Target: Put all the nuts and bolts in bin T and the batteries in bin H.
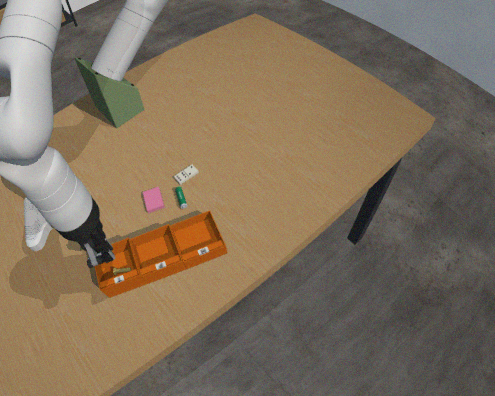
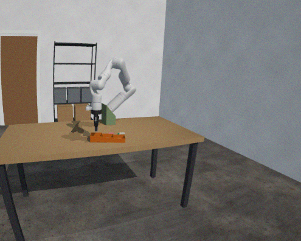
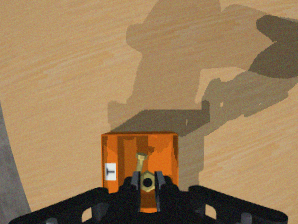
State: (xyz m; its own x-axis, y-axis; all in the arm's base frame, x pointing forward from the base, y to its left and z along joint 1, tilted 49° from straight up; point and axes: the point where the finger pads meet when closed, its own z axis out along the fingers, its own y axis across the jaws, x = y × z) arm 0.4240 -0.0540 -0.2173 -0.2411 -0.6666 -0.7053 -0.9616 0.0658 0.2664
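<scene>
The brass bolt is 80 mm below my hand, 10 mm to the right of it and 10 mm ahead of it. Also, from my hand: pink eraser 140 mm to the left, 100 mm behind, 80 mm below; orange bin unit 80 mm to the left, 70 mm below, 30 mm ahead; brass nut 20 mm below.
</scene>
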